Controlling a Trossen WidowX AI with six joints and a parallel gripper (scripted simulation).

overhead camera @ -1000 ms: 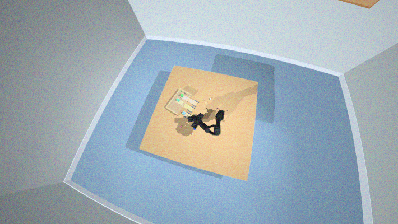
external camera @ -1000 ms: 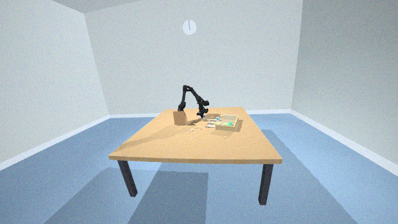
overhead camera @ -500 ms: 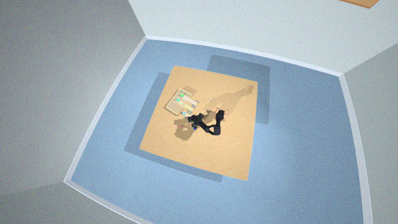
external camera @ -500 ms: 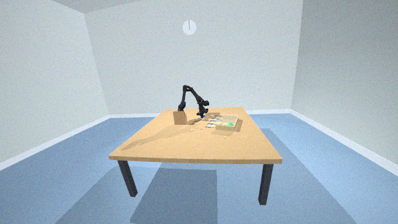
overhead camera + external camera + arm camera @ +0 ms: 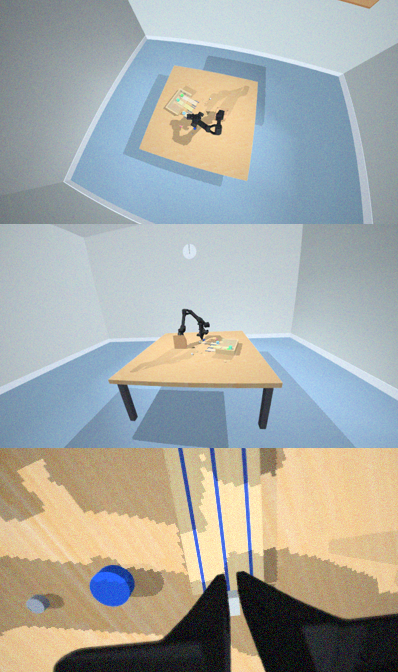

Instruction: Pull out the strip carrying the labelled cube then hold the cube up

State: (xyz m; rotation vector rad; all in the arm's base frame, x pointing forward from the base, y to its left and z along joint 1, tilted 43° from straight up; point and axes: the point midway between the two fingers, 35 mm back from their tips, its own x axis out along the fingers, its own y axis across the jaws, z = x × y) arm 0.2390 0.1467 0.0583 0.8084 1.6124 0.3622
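My gripper tip is now 1 cm short of the blue object, 9 cm to the right of it and 4 cm above it. From my gripper tip the other things lie so: pink block 19 cm ahead, 11 cm to the left, 4 cm below.
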